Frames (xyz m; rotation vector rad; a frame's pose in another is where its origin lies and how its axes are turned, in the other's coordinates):
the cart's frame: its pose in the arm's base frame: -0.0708 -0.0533 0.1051 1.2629 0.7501 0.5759
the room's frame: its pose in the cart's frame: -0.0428 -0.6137 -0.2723 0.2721 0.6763 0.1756
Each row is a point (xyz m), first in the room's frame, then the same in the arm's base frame.
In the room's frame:
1: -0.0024 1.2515 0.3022
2: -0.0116 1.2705 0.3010
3: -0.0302 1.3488 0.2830
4: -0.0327 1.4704 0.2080
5: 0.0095 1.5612 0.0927
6: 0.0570 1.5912 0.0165
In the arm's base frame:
1: 0.2336 -0.1054 0.6414
2: 0.2360 -0.1152 0.6599
3: 0.2337 -0.1359 0.7397
4: 0.1853 -0.1402 0.8741
5: 0.0928 -0.0974 0.9878
6: 0.0263 -0.0485 1.0342

